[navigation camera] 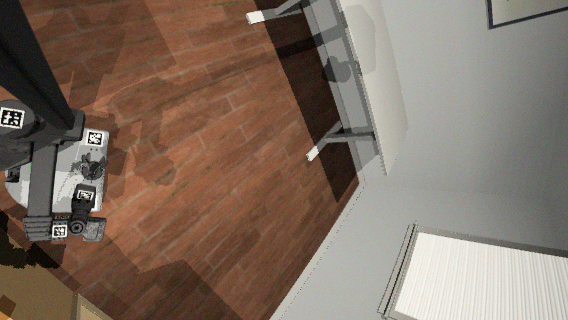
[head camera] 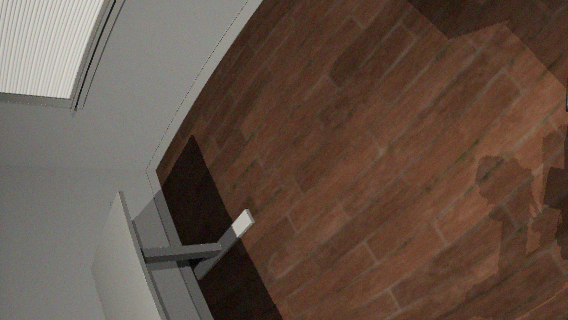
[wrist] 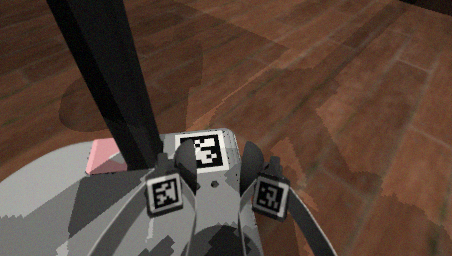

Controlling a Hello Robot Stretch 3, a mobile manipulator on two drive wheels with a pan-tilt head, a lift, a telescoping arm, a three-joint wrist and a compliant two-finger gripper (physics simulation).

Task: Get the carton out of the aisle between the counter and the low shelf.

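Where they show: gripper, fingertip midpoint: (navigation camera: 96,155) (wrist: 219,159); robot's base at its link origin: (navigation camera: 92,168).
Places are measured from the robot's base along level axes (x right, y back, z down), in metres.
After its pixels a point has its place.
The carton (navigation camera: 31,284) @[y 0.167, x 0.424, z -0.185 m] shows in part at the bottom left corner of the navigation view, its tan side in shade with a strip of brown tape. The end of the low shelf (navigation camera: 91,309) @[y -0.021, x 0.648, z -0.054 m] shows right beside it at the bottom edge. The carton does not show in the head or wrist views, and the counter shows in none of them. My gripper (navigation camera: 92,165) @[y -0.011, x -0.063, z -0.239 m] (wrist: 219,159) @[y -0.011, x -0.063, z -0.239 m] is folded over my base, its two fingertips apart with nothing between them. It is away from the carton, which lies beyond my wrist in the navigation view.
A white table (head camera: 125,265) @[y -1.559, x -0.411, z -0.721 m] (navigation camera: 382,107) @[y -1.465, x -0.565, z -0.720 m] stands along the wall, its legs reaching out over the wood floor (head camera: 350,165) @[y -0.948, x 0.037, z 0.000 m] (navigation camera: 220,165) @[y -0.676, x -0.073, z 0.000 m]. A blind-covered window (head camera: 47,45) @[y -1.958, x 0.613, z -1.070 m] (navigation camera: 480,280) @[y -1.962, x 0.610, z -1.345 m] is in the wall. My base (wrist: 45,200) @[y 0.168, x -0.089, z -0.160 m] and dark mast (wrist: 107,75) @[y 0.066, x -0.116, z -0.286 m] show in the wrist view.
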